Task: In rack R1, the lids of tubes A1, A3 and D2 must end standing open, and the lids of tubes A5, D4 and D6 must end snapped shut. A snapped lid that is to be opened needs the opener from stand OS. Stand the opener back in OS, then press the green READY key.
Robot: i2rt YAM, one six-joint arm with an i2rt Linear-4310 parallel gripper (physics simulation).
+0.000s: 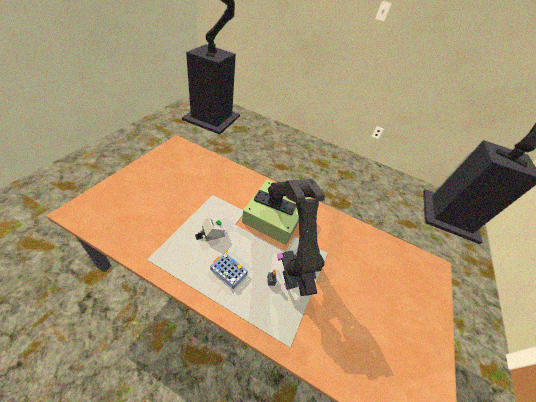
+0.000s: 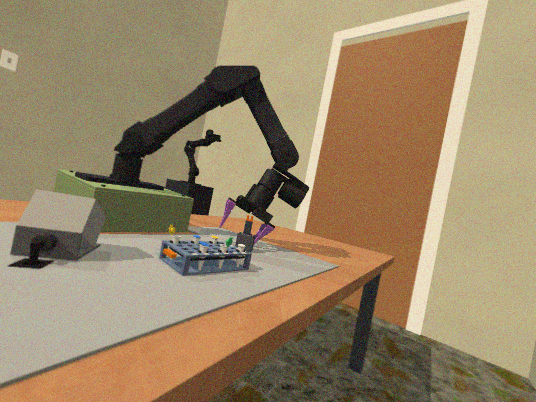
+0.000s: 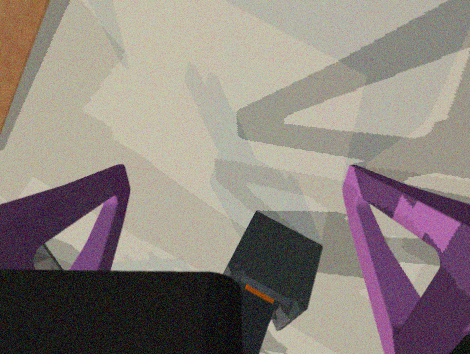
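Seen in the pictures: gripper, fingertip midpoint: (image 1: 282,271) (image 2: 235,237) (image 3: 236,177); arm's base at its link origin: (image 1: 274,202) (image 2: 124,183).
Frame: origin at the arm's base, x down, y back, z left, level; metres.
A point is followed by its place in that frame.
My gripper (image 1: 283,270) @(x 0.082, y -0.274, z 0.158 m) (image 2: 238,235) @(x 0.082, y -0.274, z 0.158 m) (image 3: 236,177) @(x 0.082, y -0.274, z 0.158 m) is open and empty. Its purple fingers stand wide apart, above and behind the opener stand. The opener (image 2: 249,225) @(x 0.038, y -0.331, z 0.127 m) (image 3: 259,294) @(x 0.062, y -0.323, z 0.134 m) has orange prongs and stands upright in the small dark stand OS (image 1: 271,281) @(x 0.062, y -0.346, z 0.133 m) (image 2: 245,242) @(x 0.078, y -0.335, z 0.118 m) (image 3: 280,242) @(x 0.088, y -0.318, z 0.143 m). The fingers do not hold it. The blue rack R1 (image 1: 222,280) (image 2: 186,264) @(x 0.083, y -0.396, z -0.114 m) holds several tubes with white, blue, yellow and green lids. A yellow lid (image 1: 226,253) @(x 0.051, y -0.324, z -0.082 m) (image 2: 172,229) @(x 0.048, y -0.323, z -0.089 m) and a green lid (image 2: 229,241) @(x 0.049, y -0.411, z -0.045 m) stand up; the other lid states are too small to tell. The green READY key (image 1: 218,223) @(x 0.029, y -0.220, z -0.181 m) is on the grey box.
The grey box (image 1: 214,231) @(x 0.040, y -0.258, z -0.178 m) (image 2: 55,220) @(x 0.050, y -0.258, z -0.223 m) stands on the pale mat (image 1: 175,250) @(x 0.100, y -0.386, z -0.291 m) (image 2: 125,300) @(x 0.099, y -0.422, z -0.213 m), with a small black fixture (image 1: 200,235) @(x 0.099, y -0.272, z -0.242 m) (image 2: 40,250) @(x 0.086, y -0.272, z -0.238 m) beside it. The arm's green base (image 1: 267,225) @(x 0.030, y -0.120, z 0.016 m) (image 2: 145,212) @(x 0.054, y -0.119, z -0.005 m) is behind the rack. The orange table (image 1: 125,185) @(x 0.102, y -0.190, z -0.731 m) extends around the mat.
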